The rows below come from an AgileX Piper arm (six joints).
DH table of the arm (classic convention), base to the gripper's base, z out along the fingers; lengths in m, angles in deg. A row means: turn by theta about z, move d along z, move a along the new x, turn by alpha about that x. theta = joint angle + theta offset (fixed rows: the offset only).
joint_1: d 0.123  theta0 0  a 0  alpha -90
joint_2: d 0  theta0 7.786  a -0.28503  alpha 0
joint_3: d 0  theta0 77.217  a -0.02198  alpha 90
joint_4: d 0.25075  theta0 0  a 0  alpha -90
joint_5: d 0  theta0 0  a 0  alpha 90
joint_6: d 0.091  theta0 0  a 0  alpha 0
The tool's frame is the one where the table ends.
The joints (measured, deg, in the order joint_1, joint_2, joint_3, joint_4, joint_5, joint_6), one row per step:
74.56, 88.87, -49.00, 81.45, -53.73, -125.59
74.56, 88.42, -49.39, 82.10, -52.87, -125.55
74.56, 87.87, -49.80, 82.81, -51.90, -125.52
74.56, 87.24, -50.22, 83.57, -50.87, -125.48
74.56, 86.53, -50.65, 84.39, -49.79, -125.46
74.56, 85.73, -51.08, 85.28, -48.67, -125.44
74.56, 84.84, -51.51, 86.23, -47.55, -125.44
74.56, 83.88, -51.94, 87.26, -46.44, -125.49
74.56, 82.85, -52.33, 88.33, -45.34, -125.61
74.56, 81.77, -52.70, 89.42, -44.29, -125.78
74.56, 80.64, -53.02, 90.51, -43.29, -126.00
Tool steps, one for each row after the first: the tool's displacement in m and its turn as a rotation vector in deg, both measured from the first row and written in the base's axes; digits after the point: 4 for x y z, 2 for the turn. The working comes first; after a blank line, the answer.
Tool pose at each row, in the base's axes (x y z in m, rotation vector in deg; the steps are taken from these numbers as rounded here):
0.1503, 0.2715, 0.2589, -74.04, 76.34, -34.89
0.1497, 0.2720, 0.2618, -73.79, 76.91, -33.47
0.1489, 0.2723, 0.2651, -73.50, 77.49, -31.86
0.1480, 0.2725, 0.2689, -73.16, 78.08, -30.11
0.1470, 0.2725, 0.2731, -72.76, 78.66, -28.23
0.1459, 0.2723, 0.2777, -72.29, 79.26, -26.23
0.1445, 0.2717, 0.2828, -71.73, 79.85, -24.14
0.1431, 0.2708, 0.2883, -71.12, 80.42, -22.01
0.1416, 0.2695, 0.2939, -70.50, 80.93, -19.88
0.1399, 0.2679, 0.2998, -69.85, 81.39, -17.78
0.1382, 0.2658, 0.3058, -69.20, 81.76, -15.73

-0.0006, 0.0005, 0.0029, 1.00, 0.80, 0.32
-0.0014, 0.0008, 0.0062, 2.13, 1.67, 0.72
-0.0023, 0.0010, 0.0100, 3.37, 2.59, 1.17
-0.0033, 0.0010, 0.0142, 4.71, 3.53, 1.66
-0.0044, 0.0008, 0.0188, 6.17, 4.53, 2.17
-0.0058, 0.0002, 0.0239, 7.73, 5.52, 2.69
-0.0072, -0.0007, 0.0294, 9.34, 6.52, 3.22
-0.0087, -0.0020, 0.0350, 10.95, 7.49, 3.78
-0.0104, -0.0036, 0.0409, 12.55, 8.42, 4.34
-0.0121, -0.0057, 0.0469, 14.13, 9.28, 4.92

